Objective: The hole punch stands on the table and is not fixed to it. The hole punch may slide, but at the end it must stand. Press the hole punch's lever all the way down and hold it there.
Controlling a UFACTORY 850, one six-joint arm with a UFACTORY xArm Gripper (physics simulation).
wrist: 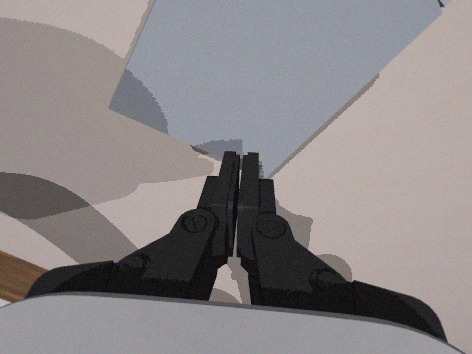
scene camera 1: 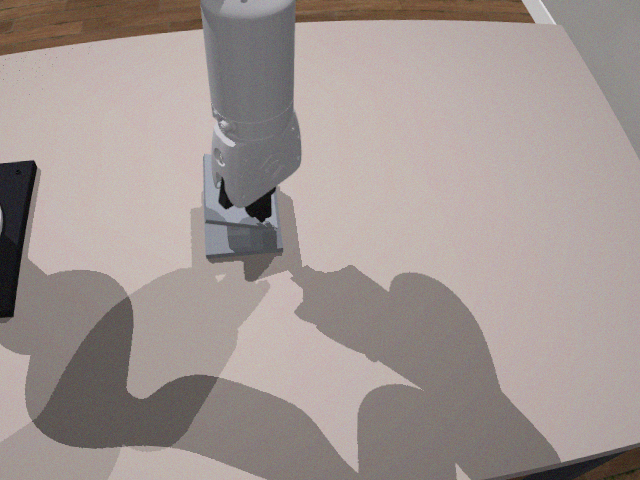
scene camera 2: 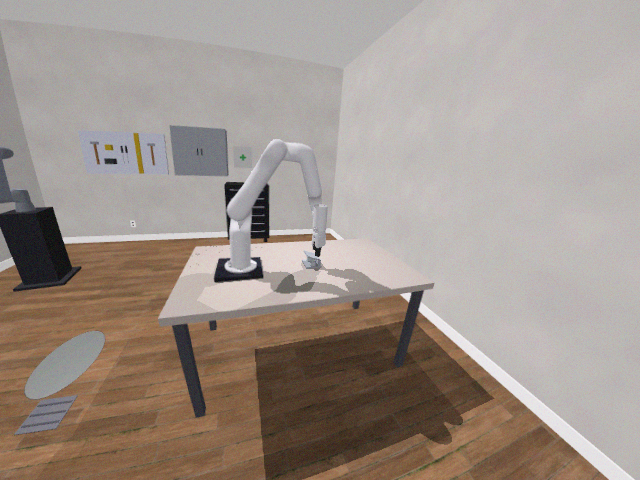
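Note:
The blue-grey hole punch stands upright on the table. Its flat lever (scene camera 1: 212,204) (scene camera 2: 310,254) (wrist: 280,65) is above the base (scene camera 1: 217,241) (scene camera 2: 310,265); in scene camera 2 it is tilted, higher at the left, with a gap to the base. My gripper (scene camera 1: 262,219) (scene camera 2: 317,255) (wrist: 241,176) is shut and empty, pointing down. In scene camera 1 its tips are near the lever's front right corner; in the wrist view they overlap the lever's near edge by a corner. Whether they touch it, I cannot tell. The wrist hides the back of the punch in scene camera 1.
The arm's black base plate (scene camera 1: 20,217) (scene camera 2: 223,275) is on the table (scene camera 1: 439,155) (scene camera 2: 361,258), left of the punch. A wall (scene camera 2: 465,180) rises beyond the table's right side. Arm shadows fall across the front of the table.

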